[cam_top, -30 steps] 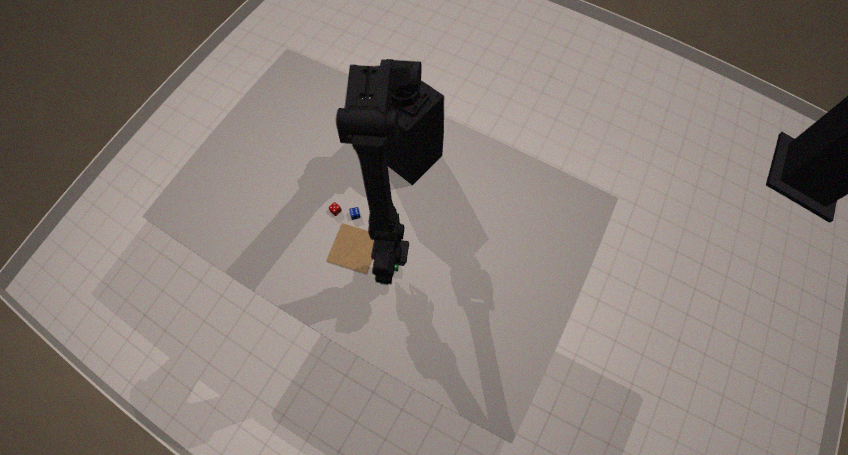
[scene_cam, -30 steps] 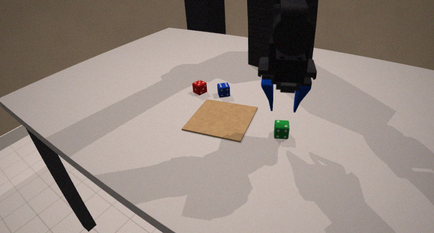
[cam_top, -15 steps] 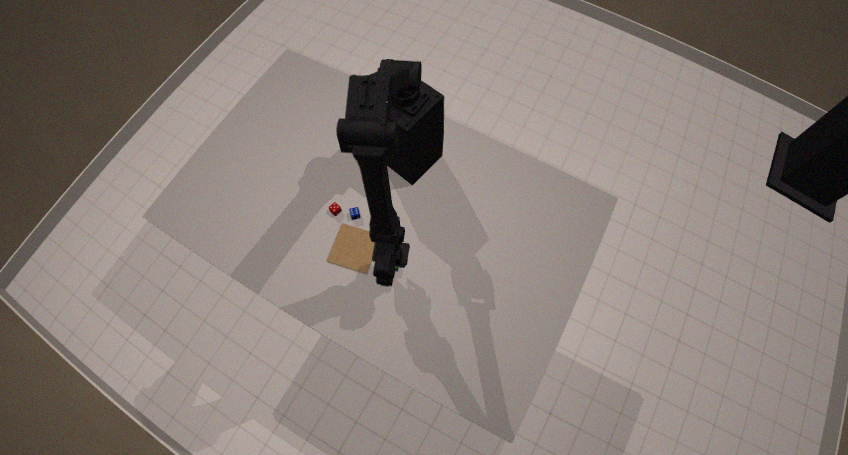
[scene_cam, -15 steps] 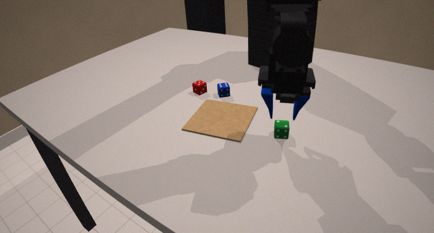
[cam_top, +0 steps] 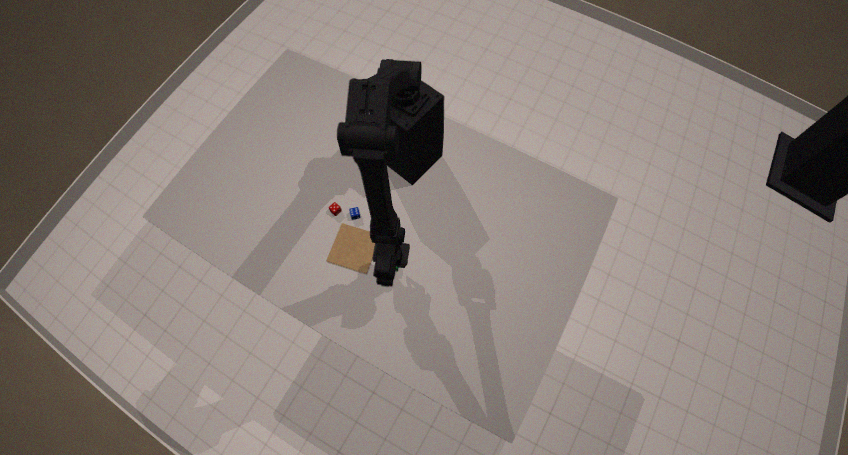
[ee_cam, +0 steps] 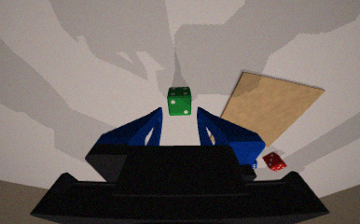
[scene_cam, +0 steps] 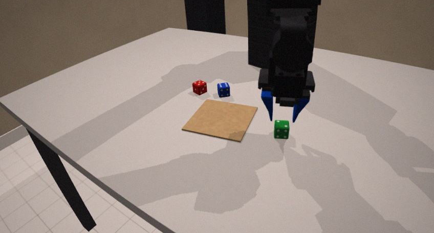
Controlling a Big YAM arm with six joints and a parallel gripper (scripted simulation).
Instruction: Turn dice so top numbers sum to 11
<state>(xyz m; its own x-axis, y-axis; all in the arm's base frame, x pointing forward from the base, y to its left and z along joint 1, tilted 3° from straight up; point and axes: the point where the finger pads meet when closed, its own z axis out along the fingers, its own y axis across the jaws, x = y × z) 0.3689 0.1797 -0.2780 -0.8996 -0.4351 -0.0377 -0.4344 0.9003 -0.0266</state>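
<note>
Now: the green die 30 mm below my hand. Also, from my hand: tan mat: 140 mm to the right, 40 mm below, 20 mm ahead; then red die: 280 mm to the right, 50 mm behind, 30 mm below; then blue die: 210 mm to the right, 80 mm behind, 30 mm below.
</note>
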